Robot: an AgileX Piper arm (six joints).
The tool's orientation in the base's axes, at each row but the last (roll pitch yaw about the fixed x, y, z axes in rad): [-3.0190 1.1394 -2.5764]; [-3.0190 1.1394 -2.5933]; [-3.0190 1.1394 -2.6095]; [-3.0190 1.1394 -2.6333]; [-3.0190 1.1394 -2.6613]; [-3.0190 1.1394 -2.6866]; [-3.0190 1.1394 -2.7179]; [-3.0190 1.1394 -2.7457]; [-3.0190 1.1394 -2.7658]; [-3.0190 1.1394 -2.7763]
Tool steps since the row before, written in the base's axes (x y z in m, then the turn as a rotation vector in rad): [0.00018 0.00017 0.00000 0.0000 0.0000 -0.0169]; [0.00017 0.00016 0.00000 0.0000 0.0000 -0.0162]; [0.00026 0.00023 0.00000 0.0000 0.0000 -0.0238]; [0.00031 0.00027 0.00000 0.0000 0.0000 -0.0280]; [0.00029 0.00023 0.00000 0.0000 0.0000 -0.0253]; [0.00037 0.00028 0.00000 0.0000 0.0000 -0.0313]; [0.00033 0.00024 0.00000 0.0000 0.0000 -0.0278]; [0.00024 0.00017 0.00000 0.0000 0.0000 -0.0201]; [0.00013 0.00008 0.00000 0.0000 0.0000 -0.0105]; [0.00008 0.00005 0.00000 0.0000 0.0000 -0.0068]
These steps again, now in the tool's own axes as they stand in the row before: [-0.00010 0.00007 0.00021 0.0154 0.0009 0.0070]; [-0.00010 0.00007 0.00020 0.0147 0.0008 0.0067]; [-0.00014 0.00010 0.00030 0.0216 0.0012 0.0099]; [-0.00017 0.00013 0.00035 0.0254 0.0014 0.0116]; [-0.00015 0.00011 0.00032 0.0230 0.0013 0.0105]; [-0.00019 0.00014 0.00040 0.0284 0.0016 0.0130]; [-0.00017 0.00013 0.00035 0.0253 0.0014 0.0115]; [-0.00012 0.00010 0.00025 0.0183 0.0010 0.0083]; [-0.00006 0.00004 0.00013 0.0095 0.0005 0.0044]; [-0.00004 0.00003 0.00008 0.0062 0.0003 0.0028]
